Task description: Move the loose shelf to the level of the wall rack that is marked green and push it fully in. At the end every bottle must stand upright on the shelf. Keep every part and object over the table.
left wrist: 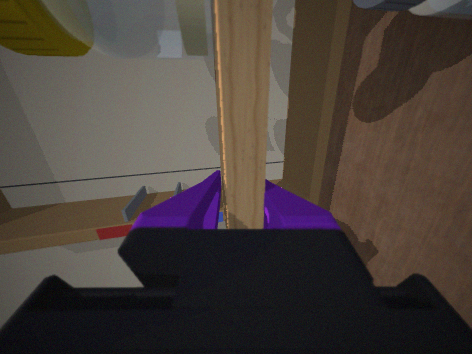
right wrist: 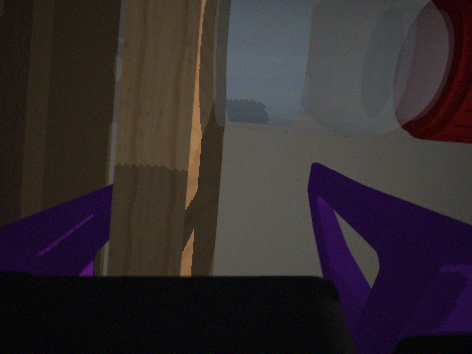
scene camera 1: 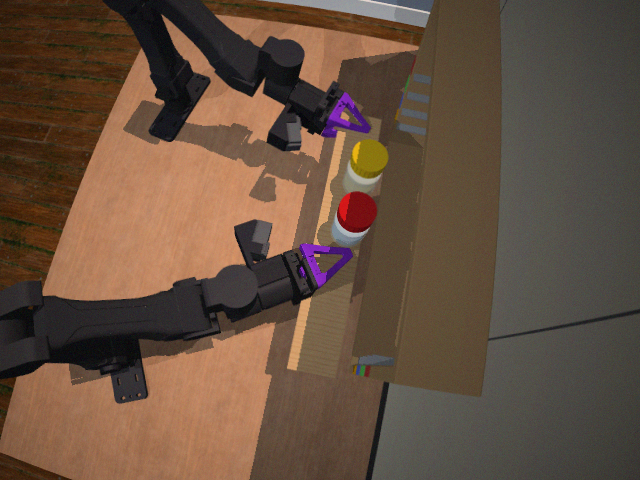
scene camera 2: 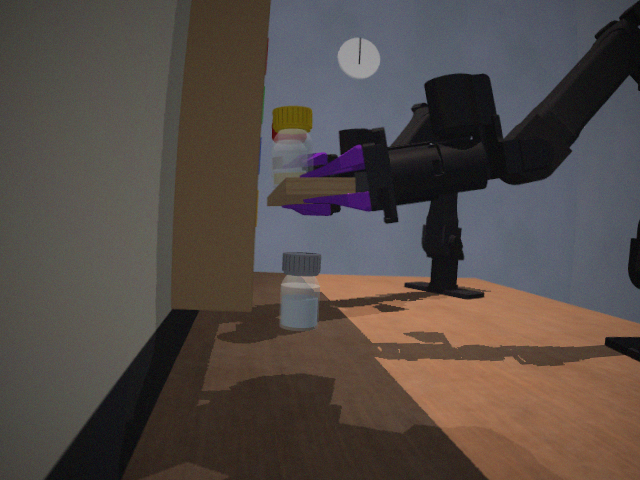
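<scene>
The loose shelf (scene camera 1: 320, 330) (scene camera 2: 336, 187) (left wrist: 245, 100) (right wrist: 150, 215) is held above the table in front of the wall rack (scene camera 1: 454, 232) (scene camera 2: 217, 155). A yellow-capped bottle (scene camera 1: 369, 157) (scene camera 2: 292, 119) (left wrist: 40, 25) and a red-capped bottle (scene camera 1: 356, 210) (right wrist: 265, 65) stand upright on it. A grey-capped bottle (scene camera 2: 299, 304) stands on the table below. My left gripper (scene camera 1: 368, 128) (scene camera 2: 303, 189) (left wrist: 235, 176) is shut on the shelf near its upper end in scene camera 1. My right gripper (scene camera 1: 351, 254) (right wrist: 235, 176) is shut on the shelf beside the red-capped bottle; one finger shows apart from the board in its wrist view.
The rack's green mark (scene camera 2: 263, 105) is second from the top in scene camera 2, above the shelf in the picture. Grey brackets (scene camera 1: 418, 96) (scene camera 1: 375, 360) show at both rack ends. The table (scene camera 1: 180, 217) extends below both arms.
</scene>
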